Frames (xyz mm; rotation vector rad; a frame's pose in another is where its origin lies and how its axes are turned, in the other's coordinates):
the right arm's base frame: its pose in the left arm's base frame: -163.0 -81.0 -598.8 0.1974 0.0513 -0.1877
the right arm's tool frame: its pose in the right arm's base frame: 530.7 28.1 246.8 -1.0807 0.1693 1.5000
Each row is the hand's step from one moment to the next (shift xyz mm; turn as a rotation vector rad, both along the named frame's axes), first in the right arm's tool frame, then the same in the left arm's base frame.
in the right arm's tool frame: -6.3 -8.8 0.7 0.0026 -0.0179 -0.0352
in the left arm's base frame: 6.0 -4.4 7.9 0.0295 -0.0192 -0.0182
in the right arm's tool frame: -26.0 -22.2 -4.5 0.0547 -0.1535 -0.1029
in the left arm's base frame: 14.7 -23.0 21.1 0.1890 -0.0170 -0.0338
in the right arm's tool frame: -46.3 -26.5 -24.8 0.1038 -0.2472 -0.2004
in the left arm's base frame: 20.6 -51.4 20.0 0.3210 -0.0362 -0.0876
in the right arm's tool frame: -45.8 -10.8 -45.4 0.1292 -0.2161 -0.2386
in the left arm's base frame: 14.2 -63.8 -1.8 0.3138 -0.0400 -0.1424
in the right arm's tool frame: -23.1 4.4 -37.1 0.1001 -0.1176 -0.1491
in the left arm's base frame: 3.5 -41.0 -15.3 0.1856 -0.0099 -0.1075
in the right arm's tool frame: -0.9 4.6 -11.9 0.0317 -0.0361 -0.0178
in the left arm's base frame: 0.0 -8.1 -9.9 0.0470 0.0148 -0.0139
